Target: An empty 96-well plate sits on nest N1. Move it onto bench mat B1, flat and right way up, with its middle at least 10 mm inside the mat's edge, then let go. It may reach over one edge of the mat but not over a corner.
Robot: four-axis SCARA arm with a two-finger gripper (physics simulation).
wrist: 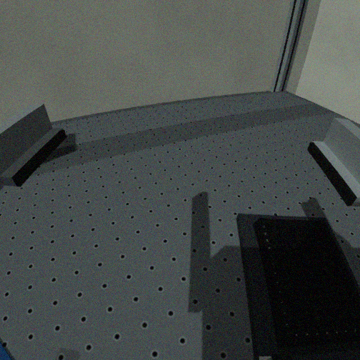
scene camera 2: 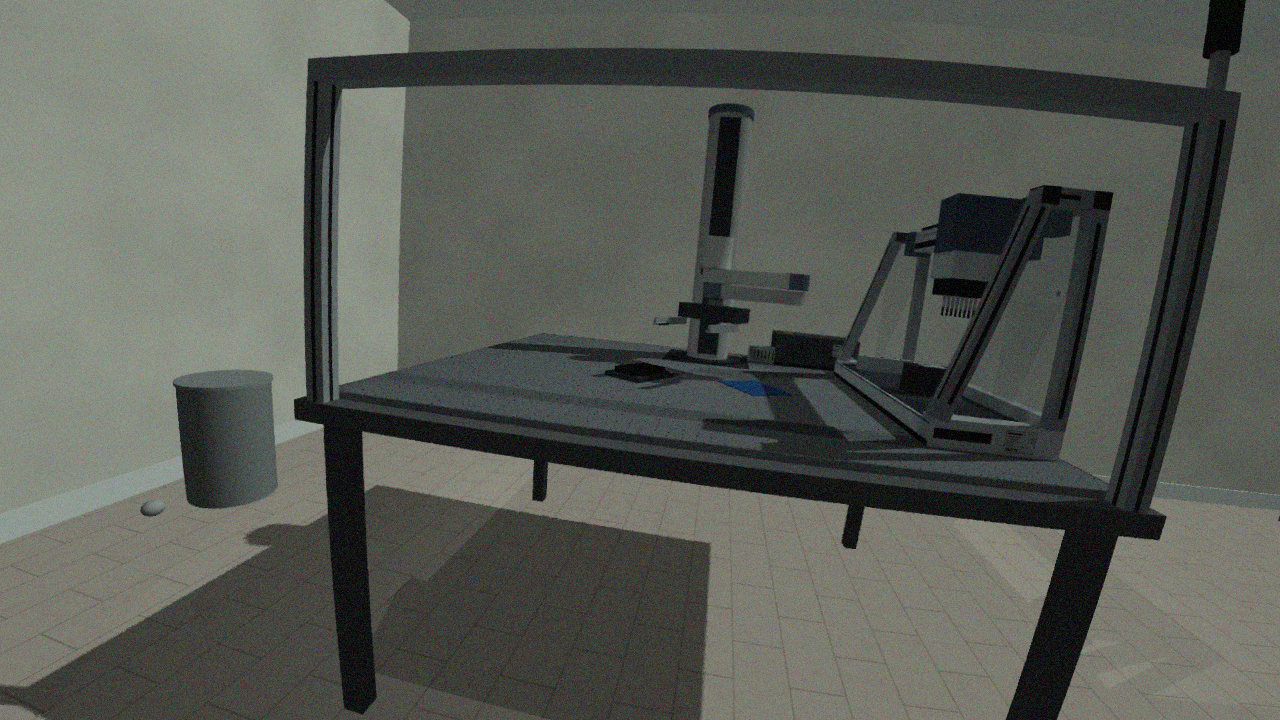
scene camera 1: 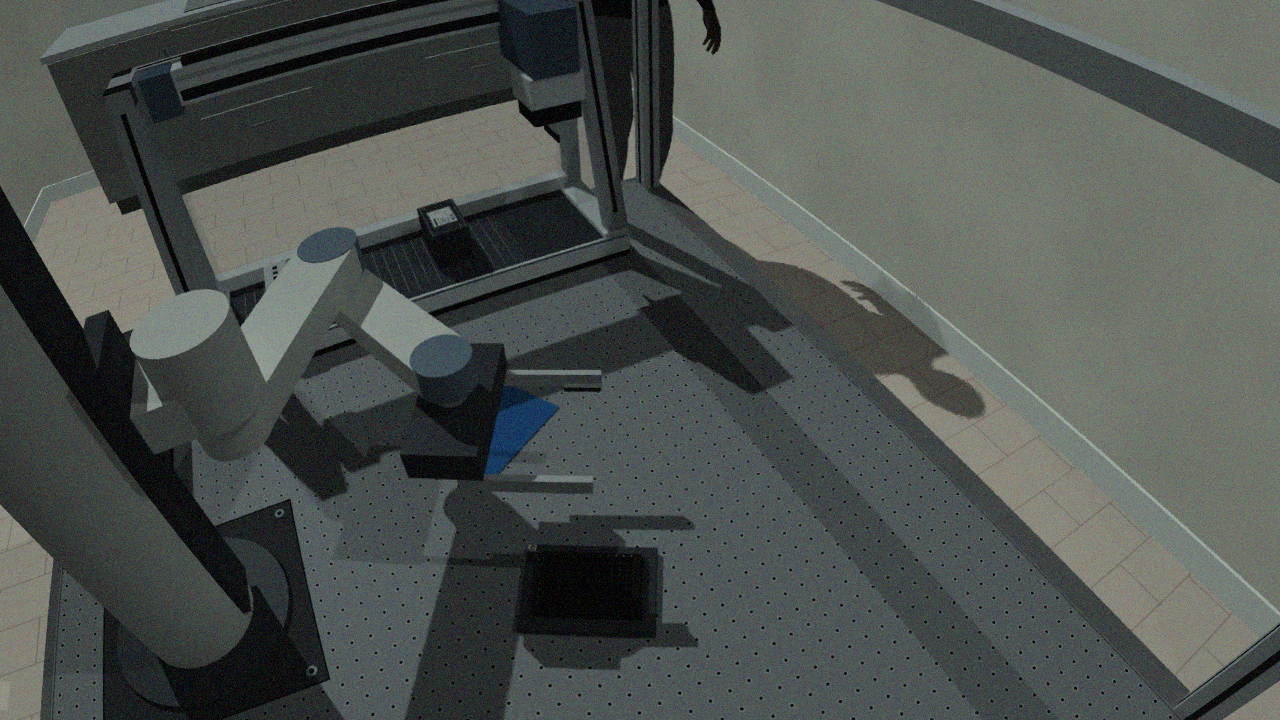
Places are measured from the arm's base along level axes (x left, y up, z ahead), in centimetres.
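Pixels of known places: gripper, fingertip midpoint: [scene camera 2: 681,324] [scene camera 1: 597,428]; arm's base, origin of the base link: [scene camera 2: 706,361] [scene camera 1: 208,623].
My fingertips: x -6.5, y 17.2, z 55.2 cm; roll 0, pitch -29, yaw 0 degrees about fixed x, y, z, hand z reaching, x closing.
Note:
For each thing: its middle in the pictures, then the offset to it from my fingertips. "spot": a spot on its surface instead. Level surfaces: height alone.
- black 96-well plate, body centre: [scene camera 1: 588,584] [scene camera 2: 640,369] dz -7.2, dx -10.6, dy -14.0 cm
- dark nest N1, surface spot: [scene camera 1: 654,592] spot: dz -0.5, dx -14.8, dy -14.7 cm
- blue mat B1, its level: dy -15.7 cm
- pipetting head, surface spot: [scene camera 1: 541,40] spot: dz +16.4, dx +53.0, dy +28.4 cm
- small black block, surface spot: [scene camera 1: 443,234] spot: dz -3.5, dx +58.0, dy -4.1 cm
A black 96-well plate [scene camera 1: 586,583] [scene camera 2: 640,368] [wrist: 312,285] lies flat on the dark nest N1 [scene camera 1: 654,592] [wrist: 248,280]; its wells are hard to make out in the dim light. The blue mat B1 [scene camera 1: 526,422] [scene camera 2: 754,387] lies flat on the table, partly hidden by the arm's hand in scene camera 1; a corner of it shows at the lower left of the wrist view. My gripper [scene camera 1: 596,432] [scene camera 2: 689,325] [wrist: 185,122] is open and empty, with its fingers wide apart. It hangs well above the table, away from the plate.
A gantry frame [scene camera 1: 537,279] stands on the table beyond the mat, with a pipetting head [scene camera 1: 541,40] [scene camera 2: 980,223] up on it. A small black block [scene camera 1: 443,234] stands on its deck. The arm's column [scene camera 1: 89,465] [scene camera 2: 702,214] rises from a dark base plate. A person stands partly visible behind the gantry.

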